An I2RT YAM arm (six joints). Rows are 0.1 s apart.
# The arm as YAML. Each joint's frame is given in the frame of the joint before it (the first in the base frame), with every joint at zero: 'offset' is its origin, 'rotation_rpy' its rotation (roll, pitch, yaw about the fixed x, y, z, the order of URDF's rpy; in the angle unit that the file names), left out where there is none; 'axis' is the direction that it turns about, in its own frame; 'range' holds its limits. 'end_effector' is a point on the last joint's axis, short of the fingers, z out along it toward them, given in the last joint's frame.
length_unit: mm
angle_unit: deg
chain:
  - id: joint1
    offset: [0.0, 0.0, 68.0]
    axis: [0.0, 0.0, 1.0]
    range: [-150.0, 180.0]
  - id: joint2
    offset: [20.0, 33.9, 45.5]
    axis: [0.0, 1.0, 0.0]
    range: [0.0, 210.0]
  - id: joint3
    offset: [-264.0, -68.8, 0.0]
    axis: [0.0, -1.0, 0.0]
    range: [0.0, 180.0]
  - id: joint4
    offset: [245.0, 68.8, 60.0]
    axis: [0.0, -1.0, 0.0]
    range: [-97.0, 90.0]
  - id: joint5
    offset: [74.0, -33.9, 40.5]
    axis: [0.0, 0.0, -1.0]
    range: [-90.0, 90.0]
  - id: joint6
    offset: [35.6, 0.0, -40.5]
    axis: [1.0, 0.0, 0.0]
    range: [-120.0, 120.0]
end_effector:
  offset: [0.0, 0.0, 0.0]
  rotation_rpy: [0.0, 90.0, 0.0]
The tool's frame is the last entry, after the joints.
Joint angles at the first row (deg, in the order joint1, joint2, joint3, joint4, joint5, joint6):
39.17, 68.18, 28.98, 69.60, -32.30, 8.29
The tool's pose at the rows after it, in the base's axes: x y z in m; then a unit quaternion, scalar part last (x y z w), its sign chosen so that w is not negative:
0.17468 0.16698 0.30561 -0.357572 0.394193 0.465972 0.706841
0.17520 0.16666 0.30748 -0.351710 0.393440 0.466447 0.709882
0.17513 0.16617 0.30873 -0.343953 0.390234 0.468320 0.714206
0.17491 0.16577 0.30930 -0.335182 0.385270 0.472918 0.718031
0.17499 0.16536 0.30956 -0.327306 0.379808 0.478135 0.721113
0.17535 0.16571 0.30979 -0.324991 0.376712 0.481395 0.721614
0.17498 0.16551 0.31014 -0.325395 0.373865 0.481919 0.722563
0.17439 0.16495 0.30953 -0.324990 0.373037 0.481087 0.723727
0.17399 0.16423 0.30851 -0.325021 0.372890 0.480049 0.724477
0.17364 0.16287 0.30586 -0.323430 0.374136 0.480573 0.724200
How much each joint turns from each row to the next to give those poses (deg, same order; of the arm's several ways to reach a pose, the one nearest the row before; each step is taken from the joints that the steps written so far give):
0.02, 0.28, 0.66, 0.10, -0.04, 0.63
-0.07, 0.03, 0.25, 0.31, 0.56, 0.42
0.01, 0.16, -0.01, 1.15, 0.70, 0.65
0.04, 0.41, -0.14, 1.87, 0.65, 1.02
-0.03, 0.55, -0.14, 2.02, 0.46, 1.08
0.02, 0.43, 0.07, 0.96, 0.02, 0.53
0.00, 0.02, -0.02, 0.39, -0.11, 0.04
0.00, -0.10, -0.26, 0.27, 0.09, -0.09
-0.08, -0.07, -0.30, 0.26, 0.00, -0.09
-0.20, 0.07, -0.65, 0.72, 0.00, 0.28

